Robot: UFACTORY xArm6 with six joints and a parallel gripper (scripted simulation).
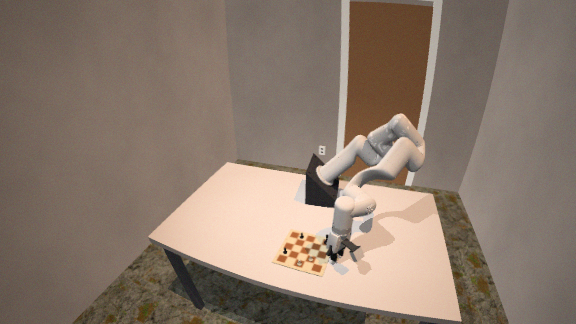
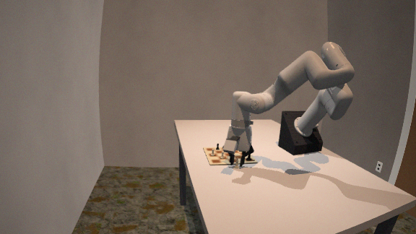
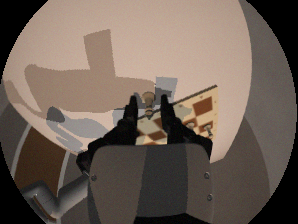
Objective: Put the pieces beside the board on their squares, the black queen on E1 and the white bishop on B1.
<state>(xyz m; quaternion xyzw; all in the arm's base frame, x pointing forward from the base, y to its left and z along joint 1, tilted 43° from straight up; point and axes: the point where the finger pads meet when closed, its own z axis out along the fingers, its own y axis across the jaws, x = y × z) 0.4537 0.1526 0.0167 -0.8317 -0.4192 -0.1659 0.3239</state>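
Right now the white bishop is 10 mm below my hand. Round my hand: chessboard 140 mm to the right, 30 mm below, 20 mm behind; then black queen 80 mm behind, 50 mm to the right.
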